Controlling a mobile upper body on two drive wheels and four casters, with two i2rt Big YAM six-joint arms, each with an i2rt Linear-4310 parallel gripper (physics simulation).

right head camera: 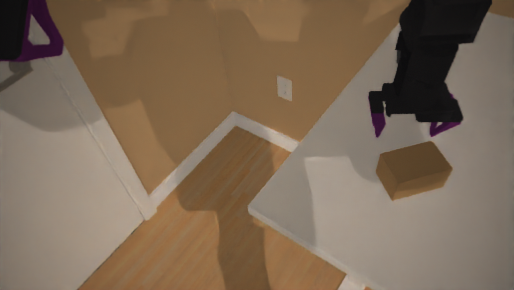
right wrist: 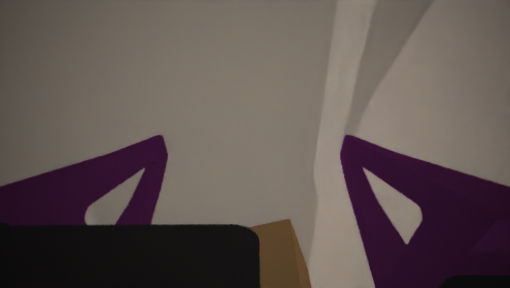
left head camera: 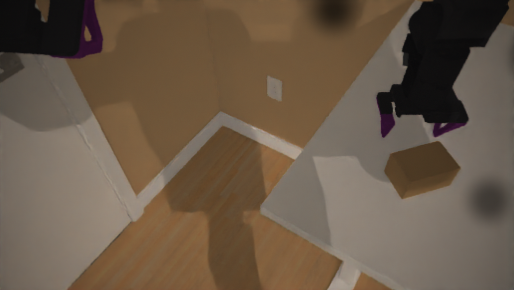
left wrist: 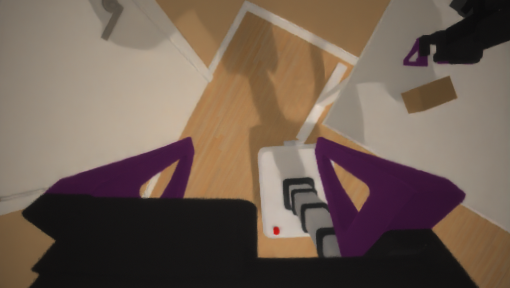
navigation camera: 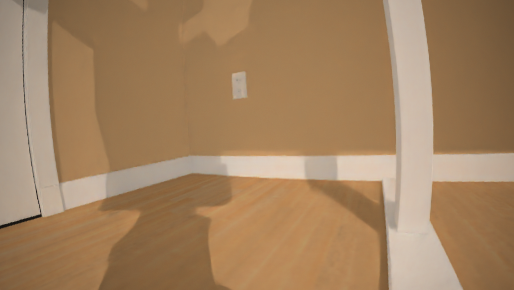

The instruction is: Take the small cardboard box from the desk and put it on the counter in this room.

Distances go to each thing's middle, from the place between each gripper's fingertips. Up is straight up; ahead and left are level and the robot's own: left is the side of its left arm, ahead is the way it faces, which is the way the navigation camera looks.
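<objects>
Left hand: it is 45 cm to the left of the small brown cardboard box (right head camera: 419, 168), 9 cm short of it and 32 cm above it.
Relative to my right hand, the box is 30 mm above, 10 mm to the left of and 100 mm behind it. Going by its middle, the box is nearer to my right hand than to my left hand.
</objects>
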